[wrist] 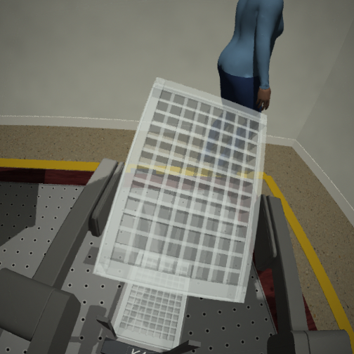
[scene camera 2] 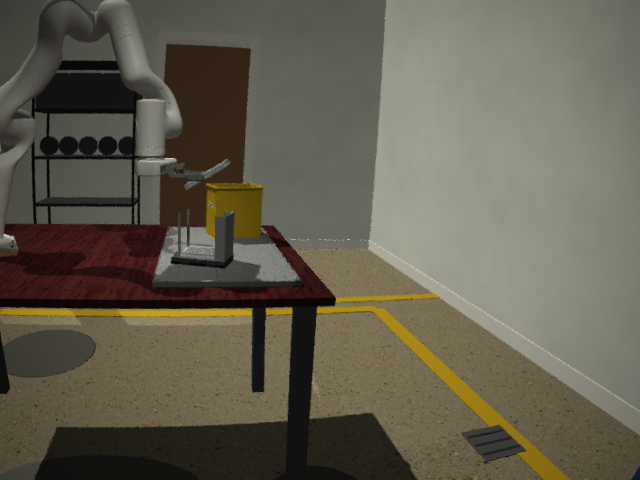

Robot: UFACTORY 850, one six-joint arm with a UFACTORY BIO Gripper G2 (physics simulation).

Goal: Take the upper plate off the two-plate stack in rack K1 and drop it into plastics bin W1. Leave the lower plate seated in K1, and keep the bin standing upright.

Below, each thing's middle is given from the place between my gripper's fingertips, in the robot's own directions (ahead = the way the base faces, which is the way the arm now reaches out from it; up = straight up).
The yellow plastics bin W1 (scene camera 2: 244, 199) is 4 cm ahead of my hand, 39 cm to the left of it and 15 cm below it.
